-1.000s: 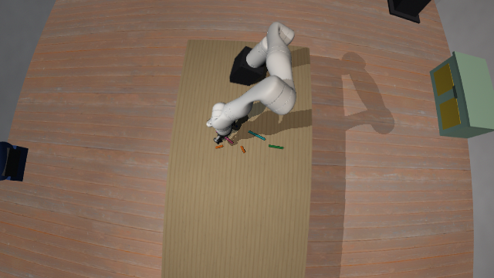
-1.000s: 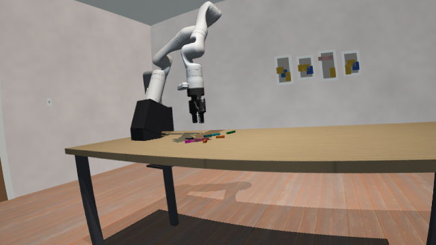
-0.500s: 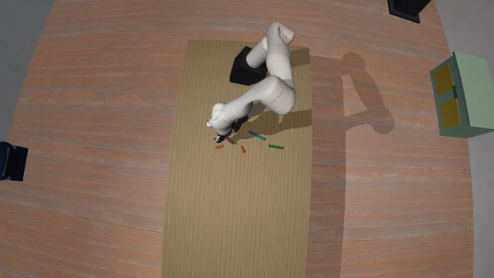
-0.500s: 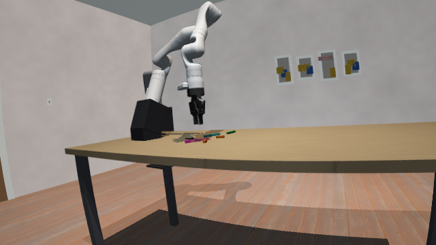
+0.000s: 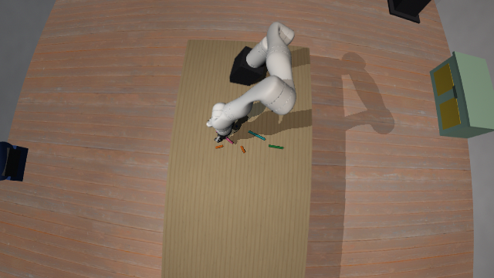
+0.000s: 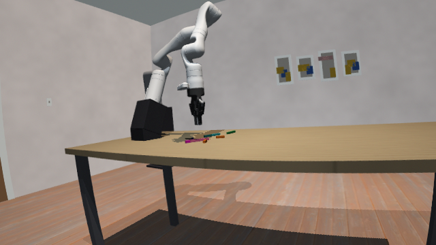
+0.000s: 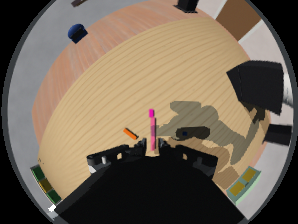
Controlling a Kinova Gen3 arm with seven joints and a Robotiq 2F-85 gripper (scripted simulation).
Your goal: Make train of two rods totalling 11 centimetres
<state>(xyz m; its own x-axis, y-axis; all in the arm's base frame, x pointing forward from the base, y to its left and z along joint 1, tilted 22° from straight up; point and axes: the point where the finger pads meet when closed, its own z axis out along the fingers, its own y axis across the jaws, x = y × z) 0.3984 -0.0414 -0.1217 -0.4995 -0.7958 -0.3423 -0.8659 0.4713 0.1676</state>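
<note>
Right now my hand is 8 cm above the pink rod. Round my hand: magenta rod (8 cm below, 5 cm to the right, 3 cm behind); turquoise rod (16 cm to the left, 8 cm below, 4 cm behind); blue rod (8 cm below, 8 cm behind, 4 cm to the left).
</note>
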